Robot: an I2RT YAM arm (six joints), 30 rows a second.
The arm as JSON. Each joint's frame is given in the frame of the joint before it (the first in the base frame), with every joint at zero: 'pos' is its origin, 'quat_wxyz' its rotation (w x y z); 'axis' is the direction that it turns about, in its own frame. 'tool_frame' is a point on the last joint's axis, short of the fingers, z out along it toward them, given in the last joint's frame.
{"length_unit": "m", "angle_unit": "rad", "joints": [
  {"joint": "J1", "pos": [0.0, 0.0, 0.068], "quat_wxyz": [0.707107, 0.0, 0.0, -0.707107], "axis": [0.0, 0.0, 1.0]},
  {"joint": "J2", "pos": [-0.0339, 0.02, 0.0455], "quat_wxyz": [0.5, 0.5, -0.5, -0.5], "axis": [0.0, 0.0, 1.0]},
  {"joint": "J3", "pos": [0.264, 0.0, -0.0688], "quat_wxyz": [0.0, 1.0, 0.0, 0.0], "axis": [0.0, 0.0, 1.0]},
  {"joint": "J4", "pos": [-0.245, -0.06, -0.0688], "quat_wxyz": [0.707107, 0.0, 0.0, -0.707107], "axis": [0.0, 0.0, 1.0]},
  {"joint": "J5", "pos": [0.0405, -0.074, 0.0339], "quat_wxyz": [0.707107, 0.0, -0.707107, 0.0], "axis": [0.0, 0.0, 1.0]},
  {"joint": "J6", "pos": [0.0, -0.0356, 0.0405], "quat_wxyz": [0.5, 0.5, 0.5, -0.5], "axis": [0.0, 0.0, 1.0]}
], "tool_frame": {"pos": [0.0, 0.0, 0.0], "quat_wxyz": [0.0, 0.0, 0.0, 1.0]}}
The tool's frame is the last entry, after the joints.
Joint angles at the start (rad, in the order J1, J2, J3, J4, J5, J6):
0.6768 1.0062 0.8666 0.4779 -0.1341 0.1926
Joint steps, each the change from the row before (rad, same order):
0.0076 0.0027 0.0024 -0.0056 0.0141 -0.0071
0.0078 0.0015 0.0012 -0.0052 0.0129 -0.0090
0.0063 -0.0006 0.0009 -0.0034 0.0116 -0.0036
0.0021 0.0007 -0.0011 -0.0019 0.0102 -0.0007
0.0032 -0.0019 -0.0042 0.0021 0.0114 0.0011
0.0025 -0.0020 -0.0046 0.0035 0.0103 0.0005
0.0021 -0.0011 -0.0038 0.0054 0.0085 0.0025
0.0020 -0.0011 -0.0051 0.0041 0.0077 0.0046
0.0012 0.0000 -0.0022 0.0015 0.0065 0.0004
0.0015 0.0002 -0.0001 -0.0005 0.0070 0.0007
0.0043 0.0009 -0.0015 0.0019 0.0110 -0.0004
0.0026 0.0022 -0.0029 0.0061 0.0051 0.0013
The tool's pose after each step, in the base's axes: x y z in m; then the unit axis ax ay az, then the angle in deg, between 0 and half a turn. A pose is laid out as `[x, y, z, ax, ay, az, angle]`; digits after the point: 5 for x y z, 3 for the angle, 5 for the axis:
[0.17836, 0.15103, 0.39784, -0.27532, 0.79462, 0.54109, 87.473]
[0.17792, 0.15244, 0.39742, -0.27567, 0.79835, 0.53539, 87.379]
[0.17717, 0.15320, 0.39753, -0.27362, 0.80083, 0.53273, 87.275]
[0.17735, 0.15353, 0.39680, -0.26957, 0.80452, 0.52923, 87.248]
[0.17687, 0.15358, 0.39595, -0.26433, 0.80720, 0.52779, 87.125]
[0.17643, 0.15349, 0.39512, -0.25964, 0.80953, 0.52654, 86.940]
[0.17610, 0.15346, 0.39457, -0.25470, 0.81076, 0.52707, 86.766]
[0.17587, 0.15351, 0.39342, -0.24921, 0.81214, 0.52757, 86.788]
[0.17589, 0.15360, 0.39280, -0.24609, 0.81400, 0.52616, 86.722]
[0.17589, 0.15373, 0.39267, -0.24268, 0.81590, 0.52479, 86.669]
[0.17570, 0.15438, 0.39215, -0.23864, 0.81818, 0.52309, 86.566]
[0.17584, 0.15507, 0.39128, -0.23620, 0.81857, 0.52359, 86.527]

